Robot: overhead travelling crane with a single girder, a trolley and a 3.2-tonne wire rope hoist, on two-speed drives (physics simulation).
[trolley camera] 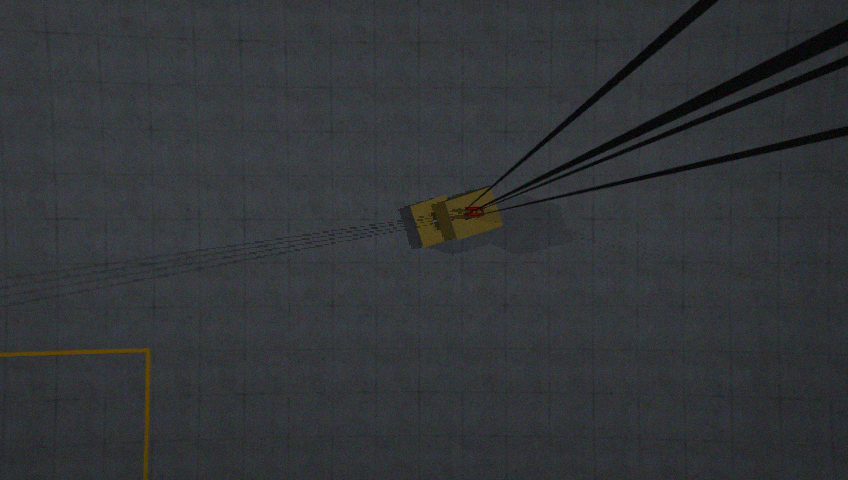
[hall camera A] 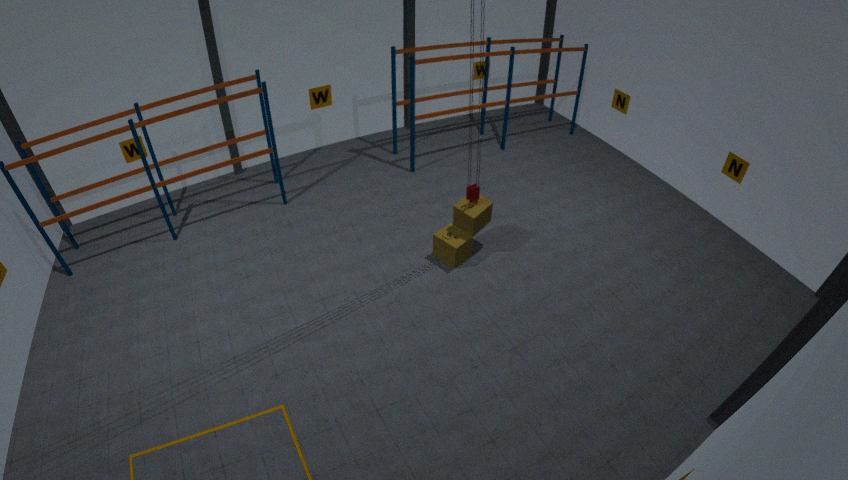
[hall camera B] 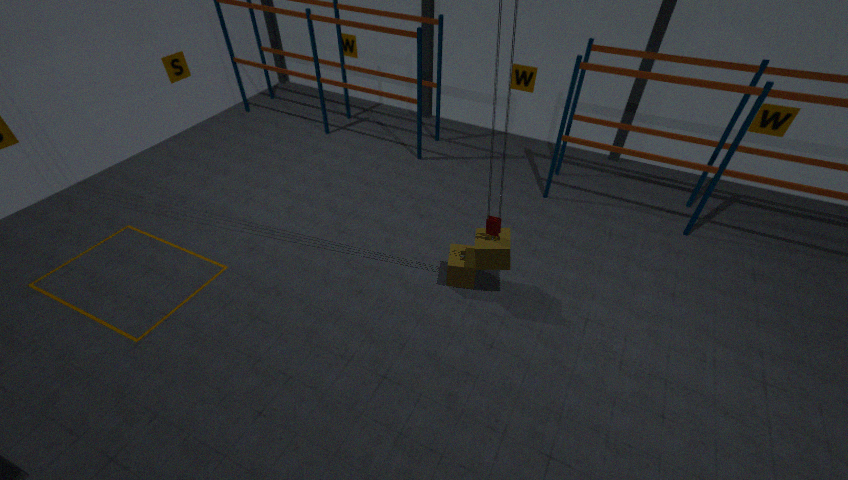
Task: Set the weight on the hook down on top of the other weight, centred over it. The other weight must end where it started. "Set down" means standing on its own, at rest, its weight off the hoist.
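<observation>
The hanging weight, a yellow-brown box [hall camera A: 467, 220] [hall camera B: 492, 258] [trolley camera: 484, 226], is level under my red hook block [hall camera A: 472, 193] [hall camera B: 493, 225] [trolley camera: 474, 211]. My hook is shut on it. The other weight, a similar box [hall camera A: 451, 251] [hall camera B: 461, 277] [trolley camera: 421, 228], stands upright on the floor. The hanging weight is off to one side of it, up and to the right in hall camera A and to the right in the trolley view, overlapping part of its top. I cannot tell whether the two touch. A dark shadow band crosses the lower weight's top. The ropes look nearly vertical in both hall views.
Two blue and orange racks [hall camera A: 412, 118] [hall camera A: 152, 178] [hall camera B: 419, 95] [hall camera B: 727, 154] stand along the W wall, behind the weights. A yellow marked rectangle [hall camera A: 208, 430] [hall camera B: 83, 312] [trolley camera: 146, 410] lies on the floor, well away from the weights. Rope shadows cross the floor.
</observation>
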